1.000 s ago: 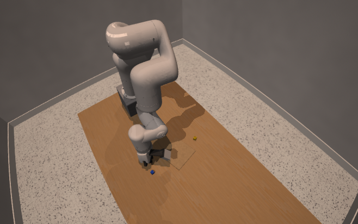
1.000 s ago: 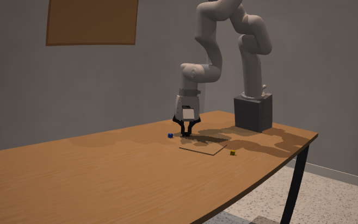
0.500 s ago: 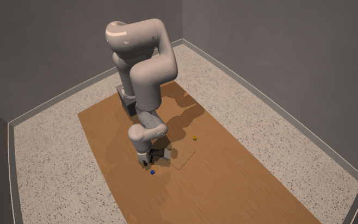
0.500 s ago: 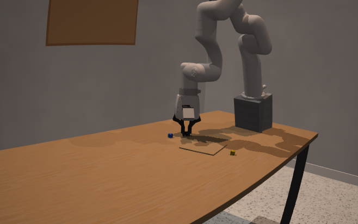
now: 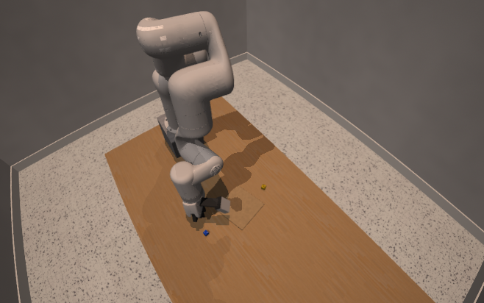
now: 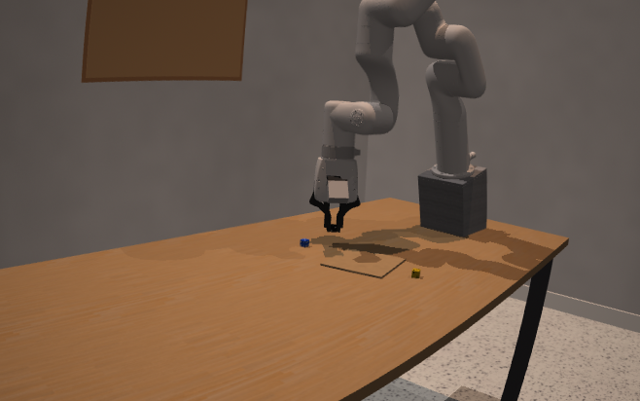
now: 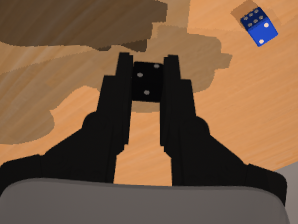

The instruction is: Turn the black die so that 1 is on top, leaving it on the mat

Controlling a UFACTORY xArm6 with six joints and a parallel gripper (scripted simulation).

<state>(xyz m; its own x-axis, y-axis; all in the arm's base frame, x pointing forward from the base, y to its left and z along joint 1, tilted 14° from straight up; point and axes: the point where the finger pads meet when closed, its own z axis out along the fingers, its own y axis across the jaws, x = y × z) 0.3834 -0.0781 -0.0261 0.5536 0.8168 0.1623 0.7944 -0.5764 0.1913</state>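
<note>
Now: hand 15 cm to the right of the tan mat, 5 cm above it and 3 cm short of it. From my hand the other things lie so: yellow die (27 cm to the left, 4 cm below, 1 cm ahead); black die (1 cm below); blue die (7 cm ahead, 4 cm below, 2 cm to the right).
</note>
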